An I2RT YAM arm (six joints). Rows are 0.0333 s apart.
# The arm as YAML. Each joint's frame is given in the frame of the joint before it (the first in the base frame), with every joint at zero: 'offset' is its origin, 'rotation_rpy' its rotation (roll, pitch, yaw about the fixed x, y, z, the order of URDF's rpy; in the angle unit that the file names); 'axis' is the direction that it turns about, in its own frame. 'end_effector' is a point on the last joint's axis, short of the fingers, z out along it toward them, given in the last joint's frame.
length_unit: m
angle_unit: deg
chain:
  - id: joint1
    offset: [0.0, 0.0, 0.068]
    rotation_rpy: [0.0, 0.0, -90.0]
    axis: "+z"
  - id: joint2
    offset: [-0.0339, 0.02, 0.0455]
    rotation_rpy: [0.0, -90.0, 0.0]
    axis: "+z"
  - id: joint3
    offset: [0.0, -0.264, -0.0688]
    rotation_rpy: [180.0, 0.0, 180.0]
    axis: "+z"
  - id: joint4
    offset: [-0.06, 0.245, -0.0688]
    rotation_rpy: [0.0, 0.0, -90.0]
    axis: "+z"
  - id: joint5
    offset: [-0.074, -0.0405, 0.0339]
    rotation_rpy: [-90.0, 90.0, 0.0]
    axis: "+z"
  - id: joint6
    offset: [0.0, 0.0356, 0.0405]
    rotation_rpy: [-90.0, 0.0, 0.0]
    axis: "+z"
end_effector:
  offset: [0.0, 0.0, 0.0]
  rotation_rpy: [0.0, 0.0, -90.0]
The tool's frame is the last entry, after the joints.
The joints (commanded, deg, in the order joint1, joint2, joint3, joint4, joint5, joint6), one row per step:
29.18, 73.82, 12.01, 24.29, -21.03, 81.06
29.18, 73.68, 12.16, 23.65, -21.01, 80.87
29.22, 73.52, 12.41, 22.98, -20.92, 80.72
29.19, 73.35, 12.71, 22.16, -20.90, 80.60
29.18, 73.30, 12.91, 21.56, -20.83, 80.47
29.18, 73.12, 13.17, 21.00, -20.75, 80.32
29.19, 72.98, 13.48, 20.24, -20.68, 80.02
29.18, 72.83, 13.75, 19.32, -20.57, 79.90
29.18, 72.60, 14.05, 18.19, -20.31, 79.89
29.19, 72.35, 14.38, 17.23, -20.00, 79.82
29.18, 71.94, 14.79, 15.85, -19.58, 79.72
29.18, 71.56, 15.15, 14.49, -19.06, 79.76
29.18, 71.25, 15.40, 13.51, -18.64, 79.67
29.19, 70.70, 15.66, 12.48, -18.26, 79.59
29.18, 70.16, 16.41, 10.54, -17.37, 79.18
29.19, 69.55, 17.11, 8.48, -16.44, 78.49
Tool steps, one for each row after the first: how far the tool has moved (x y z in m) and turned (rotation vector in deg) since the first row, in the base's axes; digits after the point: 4 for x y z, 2 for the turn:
-0.0001, 0.0000, 0.0002, -0.27, 0.17, 0.09
0.0002, 0.0002, 0.0008, -0.52, 0.27, 0.15
0.0006, 0.0003, 0.0014, -0.75, 0.49, 0.17
0.0008, 0.0003, 0.0016, -1.02, 0.69, 0.18
0.0012, 0.0005, 0.0025, -1.19, 0.67, 0.21
0.0016, 0.0007, 0.0032, -1.52, 0.72, 0.34
0.0017, 0.0007, 0.0036, -1.88, 1.04, 0.32
0.0018, 0.0005, 0.0040, -2.32, 1.48, 0.13
0.0021, 0.0005, 0.0049, -2.71, 1.68, -0.06
0.0023, 0.0003, 0.0061, -3.27, 1.97, -0.32
0.0023, 0.0000, 0.0070, -3.85, 2.38, -0.73
0.0023, -0.0003, 0.0077, -4.33, 2.56, -0.99
0.0022, -0.0006, 0.0092, -4.70, 2.58, -1.22
0.0030, -0.0008, 0.0117, -5.72, 2.61, -1.64
0.0034, -0.0011, 0.0140, -6.96, 2.54, -1.88

